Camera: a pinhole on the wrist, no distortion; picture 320 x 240 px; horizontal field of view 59.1 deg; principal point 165.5 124.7 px. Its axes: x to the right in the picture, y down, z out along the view. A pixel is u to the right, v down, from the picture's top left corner.
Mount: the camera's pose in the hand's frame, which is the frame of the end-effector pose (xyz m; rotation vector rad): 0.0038 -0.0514 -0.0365 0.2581 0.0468 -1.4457
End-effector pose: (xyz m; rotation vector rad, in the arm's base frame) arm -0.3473 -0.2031 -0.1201 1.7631 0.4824 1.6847
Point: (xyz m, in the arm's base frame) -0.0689 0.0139 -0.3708
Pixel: outside the picture
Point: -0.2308 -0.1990 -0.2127
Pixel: 160 56
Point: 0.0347 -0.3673 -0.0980
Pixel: 23 141
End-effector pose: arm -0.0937 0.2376 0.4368 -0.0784 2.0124 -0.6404
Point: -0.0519 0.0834 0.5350
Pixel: outside the picture
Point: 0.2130 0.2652 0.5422
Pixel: outside the picture
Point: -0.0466 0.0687 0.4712
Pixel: 304 137
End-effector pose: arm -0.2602 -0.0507 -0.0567 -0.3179 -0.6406 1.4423
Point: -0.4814 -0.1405 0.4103
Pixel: 135 168
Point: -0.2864 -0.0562 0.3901
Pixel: 240 209
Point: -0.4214 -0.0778 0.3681
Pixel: 153 199
